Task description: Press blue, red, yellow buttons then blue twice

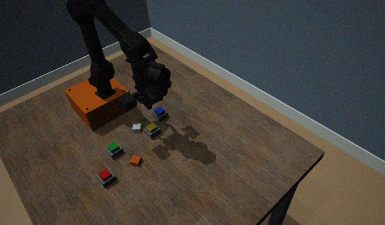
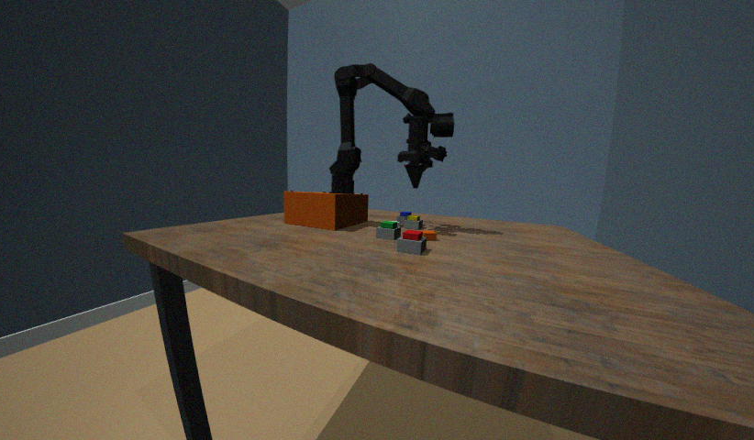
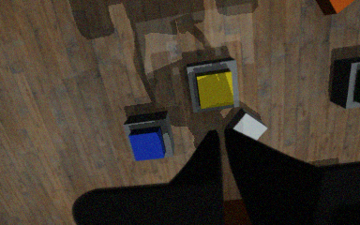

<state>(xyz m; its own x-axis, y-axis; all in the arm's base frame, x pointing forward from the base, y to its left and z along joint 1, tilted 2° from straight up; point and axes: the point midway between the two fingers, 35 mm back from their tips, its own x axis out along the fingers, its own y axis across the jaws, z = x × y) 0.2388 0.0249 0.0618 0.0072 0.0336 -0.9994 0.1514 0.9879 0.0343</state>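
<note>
Right now my gripper tip is 90 mm above the blue button, 80 mm to the right of it and 40 mm past it. From my gripper tip the other things lie so: orange block (140 mm to the right, 110 mm below, 60 mm ahead); green button (160 mm to the right, 90 mm below, 40 mm behind); yellow button (90 mm below, 10 mm to the right).
</note>
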